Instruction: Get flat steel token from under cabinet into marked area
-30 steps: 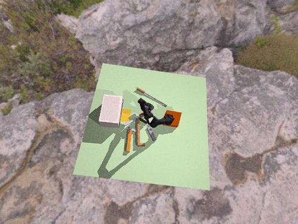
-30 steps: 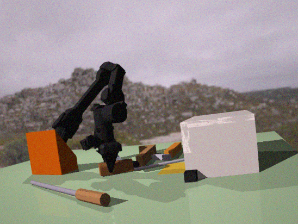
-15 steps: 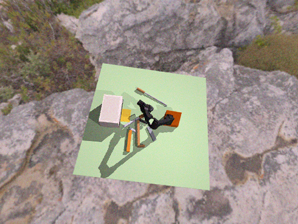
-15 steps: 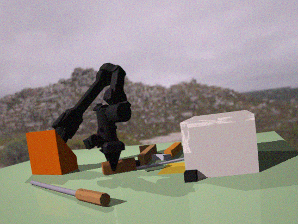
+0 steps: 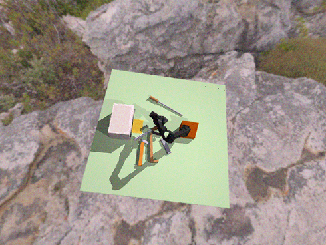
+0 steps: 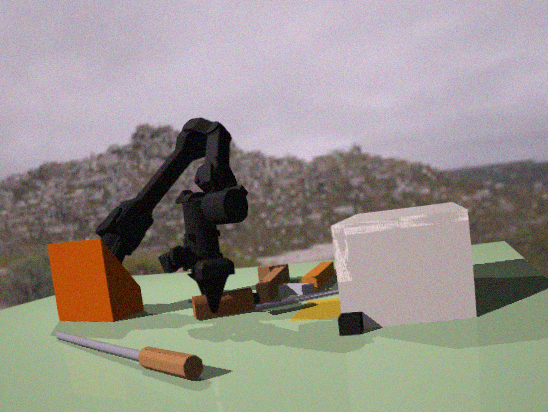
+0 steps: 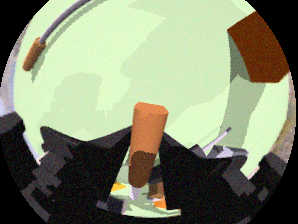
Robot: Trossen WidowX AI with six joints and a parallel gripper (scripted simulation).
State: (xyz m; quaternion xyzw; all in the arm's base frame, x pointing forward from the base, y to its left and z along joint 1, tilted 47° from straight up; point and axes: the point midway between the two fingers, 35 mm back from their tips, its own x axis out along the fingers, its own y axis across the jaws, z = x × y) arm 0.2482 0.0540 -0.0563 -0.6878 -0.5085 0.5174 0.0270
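Right now the grey bar is 18 cm to the left of my gripper tip and 10 cm behind it. Also, from my gripper tip: grey token (37 cm ahead, 9 cm to the left, 1 cm below); orange bar (31 cm to the left, 11 cm ahead).
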